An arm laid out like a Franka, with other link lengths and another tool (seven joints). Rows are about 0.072 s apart.
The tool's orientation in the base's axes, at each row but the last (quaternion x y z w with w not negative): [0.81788, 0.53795, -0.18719, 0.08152]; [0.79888, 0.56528, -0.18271, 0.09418]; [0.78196, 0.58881, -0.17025, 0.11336]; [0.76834, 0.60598, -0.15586, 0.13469]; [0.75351, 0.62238, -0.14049, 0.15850]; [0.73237, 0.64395, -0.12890, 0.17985]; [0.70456, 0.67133, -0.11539, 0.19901]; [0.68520, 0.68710, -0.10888, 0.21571]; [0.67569, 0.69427, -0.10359, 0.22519]
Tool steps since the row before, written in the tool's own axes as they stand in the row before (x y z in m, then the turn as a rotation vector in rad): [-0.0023, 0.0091, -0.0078, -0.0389, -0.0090, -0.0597]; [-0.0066, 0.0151, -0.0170, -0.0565, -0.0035, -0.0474]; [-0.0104, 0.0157, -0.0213, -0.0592, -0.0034, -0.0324]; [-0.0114, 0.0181, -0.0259, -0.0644, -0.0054, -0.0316]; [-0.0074, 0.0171, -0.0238, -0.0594, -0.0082, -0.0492]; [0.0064, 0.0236, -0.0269, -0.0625, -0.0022, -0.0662]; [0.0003, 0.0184, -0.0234, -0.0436, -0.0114, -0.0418]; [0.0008, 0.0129, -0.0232, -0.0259, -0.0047, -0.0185]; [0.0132, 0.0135, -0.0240, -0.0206, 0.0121, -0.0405]
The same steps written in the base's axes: [0.0092, -0.0031, 0.0074, -0.0088, -0.0094, 0.0707]; [0.0154, -0.0048, 0.0173, -0.0111, -0.0310, 0.0661]; [0.0153, -0.0055, 0.0233, -0.0137, -0.0390, 0.0534]; [0.0171, -0.0040, 0.0286, -0.0168, -0.0435, 0.0548]; [0.0158, 0.0002, 0.0258, -0.0184, -0.0313, 0.0686]; [0.0231, 0.0148, 0.0239, -0.0136, -0.0274, 0.0858]; [0.0158, 0.0101, 0.0231, -0.0188, -0.0208, 0.0547]; [0.0094, 0.0115, 0.0220, -0.0082, -0.0151, 0.0272]; [0.0093, 0.0234, 0.0172, 0.0046, 0.0006, 0.0468]
